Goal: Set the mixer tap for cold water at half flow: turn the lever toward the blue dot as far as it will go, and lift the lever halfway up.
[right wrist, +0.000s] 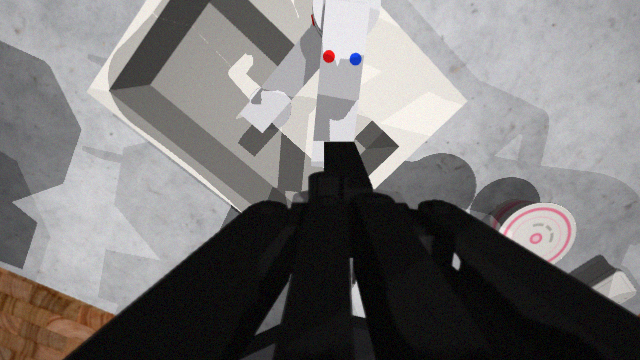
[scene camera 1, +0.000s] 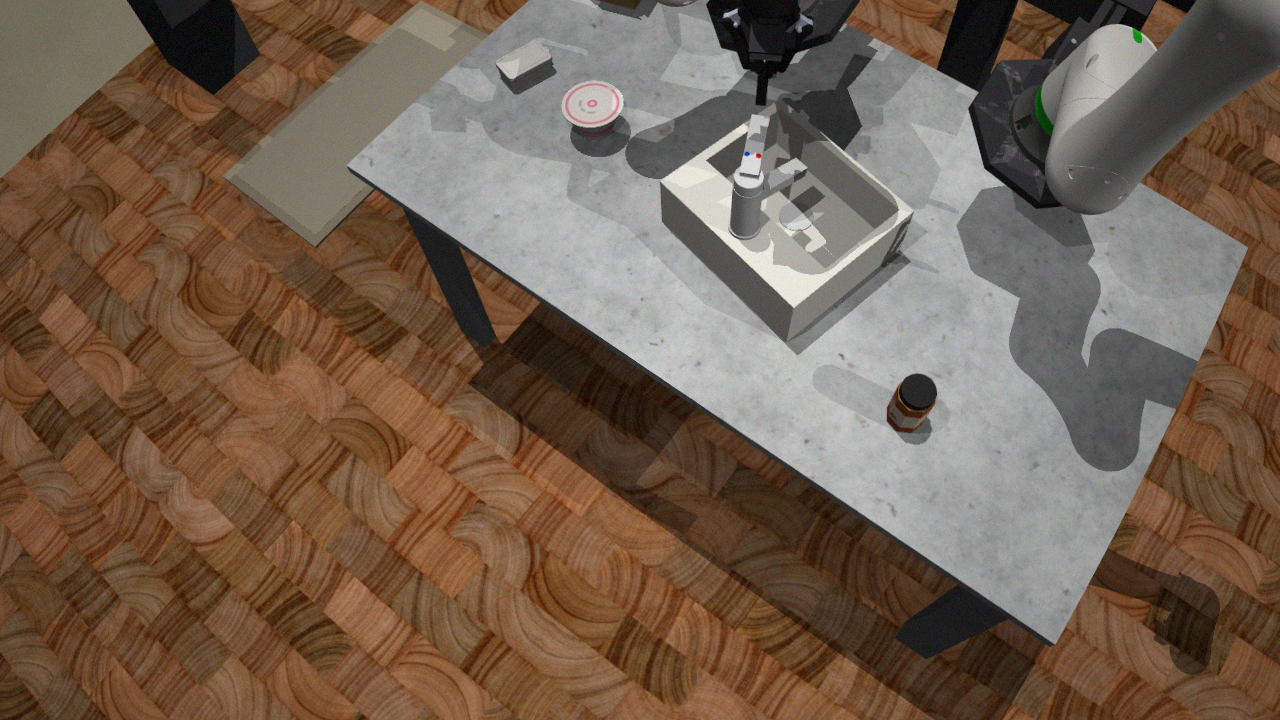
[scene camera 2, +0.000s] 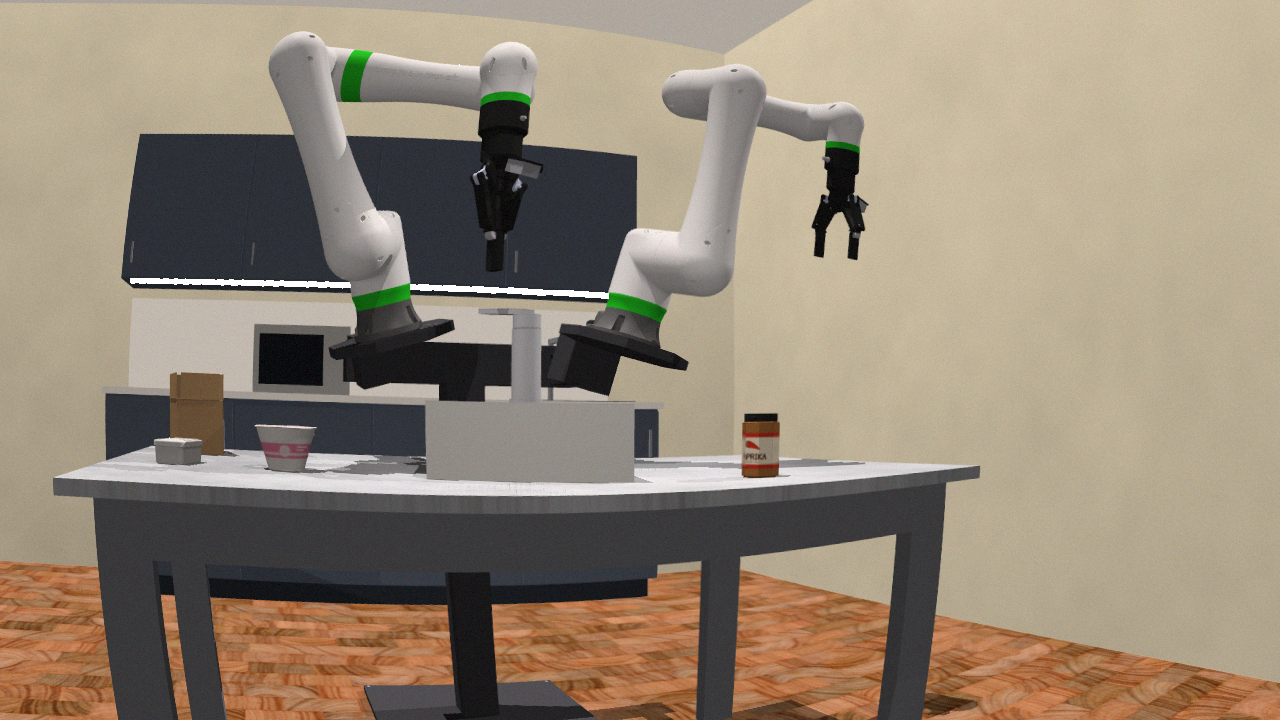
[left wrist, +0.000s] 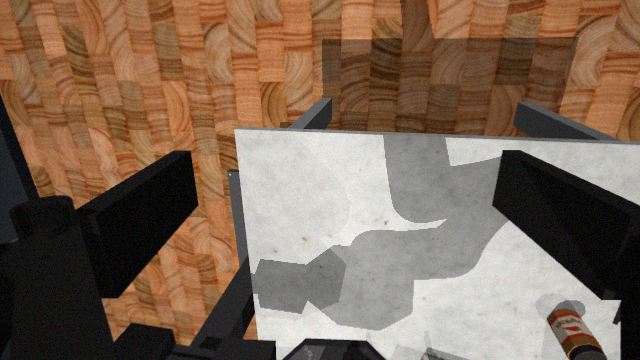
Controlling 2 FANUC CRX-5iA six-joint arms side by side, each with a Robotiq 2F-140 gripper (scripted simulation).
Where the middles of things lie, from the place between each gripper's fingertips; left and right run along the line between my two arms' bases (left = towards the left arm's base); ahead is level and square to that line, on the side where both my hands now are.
Scene:
My right gripper (scene camera 2: 494, 270) is now 10 cm above the flat lever (scene camera 1: 754, 147), 4 cm short of it and 2 cm to the right of it. The rest, counted from my right hand: pink-and-white bowl (scene camera 1: 593, 105) (38 cm to the right, 33 cm below, 3 cm behind); then paprika jar (scene camera 2: 760, 431) (42 cm to the left, 33 cm below, 17 cm ahead); then white basin (scene camera 1: 838, 203) (34 cm below, 6 cm to the left, 3 cm behind).
The paprika jar is 420 mm ahead of my left hand (scene camera 2: 835, 258), 520 mm to the right of it and 450 mm below it. From my left hand the other things lie so: pink-and-white bowl: 220 mm ahead, 1310 mm to the right, 450 mm below; then white basin: 210 mm ahead, 880 mm to the right, 460 mm below; then flat lever: 290 mm ahead, 920 mm to the right, 220 mm below.

